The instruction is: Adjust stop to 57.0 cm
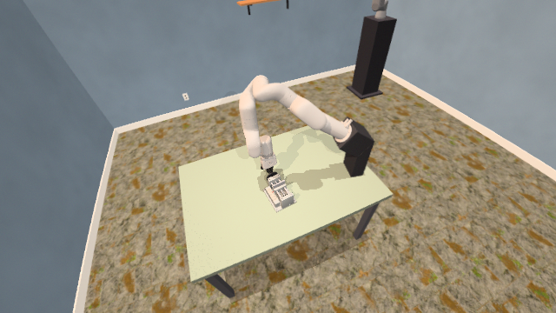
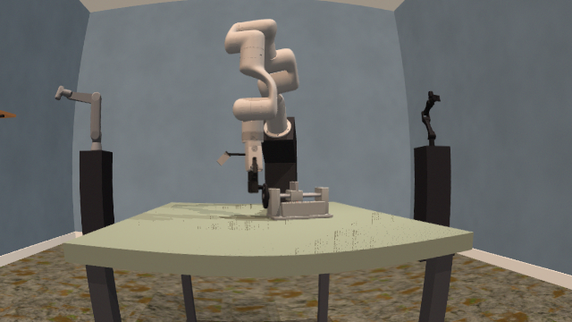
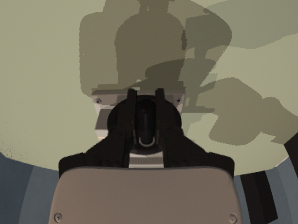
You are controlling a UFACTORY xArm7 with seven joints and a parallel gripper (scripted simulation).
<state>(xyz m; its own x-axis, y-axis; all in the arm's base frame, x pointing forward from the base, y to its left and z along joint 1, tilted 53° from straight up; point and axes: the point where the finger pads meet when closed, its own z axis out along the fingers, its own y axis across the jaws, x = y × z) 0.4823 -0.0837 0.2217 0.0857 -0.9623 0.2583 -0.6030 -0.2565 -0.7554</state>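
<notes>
Now: the black handwheel 20 mm to the left of my hand and 10 mm below it. The rest, counted from my hand: grey stop block 140 mm to the left, 20 mm below.
</notes>
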